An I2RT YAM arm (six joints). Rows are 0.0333 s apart.
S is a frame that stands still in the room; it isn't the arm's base.
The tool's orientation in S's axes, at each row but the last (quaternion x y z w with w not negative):
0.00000 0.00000 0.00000 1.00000
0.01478 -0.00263 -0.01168 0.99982
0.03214 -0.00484 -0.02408 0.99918
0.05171 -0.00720 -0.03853 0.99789
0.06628 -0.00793 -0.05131 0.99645
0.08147 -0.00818 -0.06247 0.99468
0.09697 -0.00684 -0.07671 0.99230
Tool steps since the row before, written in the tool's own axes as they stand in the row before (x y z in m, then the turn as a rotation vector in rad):
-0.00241 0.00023 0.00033 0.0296 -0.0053 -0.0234
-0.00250 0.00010 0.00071 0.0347 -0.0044 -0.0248
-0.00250 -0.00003 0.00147 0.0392 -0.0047 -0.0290
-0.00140 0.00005 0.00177 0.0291 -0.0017 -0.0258
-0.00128 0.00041 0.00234 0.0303 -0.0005 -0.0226
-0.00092 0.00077 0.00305 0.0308 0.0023 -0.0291
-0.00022 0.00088 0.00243 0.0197 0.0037 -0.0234
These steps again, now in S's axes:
-0.00241 0.00023 0.00033 0.0296 -0.0053 -0.0234
-0.00250 0.00014 0.00070 0.0347 -0.0045 -0.0247
-0.00251 0.00000 0.00144 0.0393 -0.0047 -0.0289
-0.00142 -0.00002 0.00175 0.0294 -0.0013 -0.0255
-0.00128 0.00023 0.00236 0.0306 -0.0007 -0.0222
-0.00090 0.00038 0.00313 0.0316 0.0031 -0.0281
-0.00015 0.00042 0.00255 0.0207 0.0050 -0.0223

